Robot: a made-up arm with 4 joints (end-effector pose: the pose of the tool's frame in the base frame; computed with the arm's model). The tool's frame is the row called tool.
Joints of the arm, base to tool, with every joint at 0 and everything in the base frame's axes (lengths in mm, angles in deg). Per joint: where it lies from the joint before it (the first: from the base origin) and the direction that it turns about. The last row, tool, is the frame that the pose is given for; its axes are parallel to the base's.
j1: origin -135 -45 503 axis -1 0 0
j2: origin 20 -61 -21 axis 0 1 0
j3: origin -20 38 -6 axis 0.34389 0.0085 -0.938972
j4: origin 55 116 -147 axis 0.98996 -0.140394 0.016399
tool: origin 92 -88 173
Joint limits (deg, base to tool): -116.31..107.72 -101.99..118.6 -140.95..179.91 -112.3..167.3
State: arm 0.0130 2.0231 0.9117 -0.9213
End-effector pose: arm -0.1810 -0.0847 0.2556 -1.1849 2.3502 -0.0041
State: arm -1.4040 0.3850 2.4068 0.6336
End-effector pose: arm -0.2603 0.0543 0.4334 1.0408 1.2177 -2.4869
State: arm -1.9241 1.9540 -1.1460 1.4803
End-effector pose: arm -0.3533 0.0358 0.5330 -1.2936 -1.4495 -1.3482
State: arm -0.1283 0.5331 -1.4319 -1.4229
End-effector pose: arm -0.3842 0.1295 0.4463 -1.2869 -0.5903 1.4079
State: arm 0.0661 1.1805 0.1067 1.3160
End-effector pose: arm -0.2440 -0.1685 0.3220 1.0345 0.7167 -0.8357
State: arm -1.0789 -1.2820 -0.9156 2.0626
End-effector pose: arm 0.2059 -0.0580 0.5087 1.8392 -1.2164 1.2418
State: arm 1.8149 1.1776 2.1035 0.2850
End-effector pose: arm -0.2211 0.0060 0.6216 -1.2866 -1.7048 -1.8899
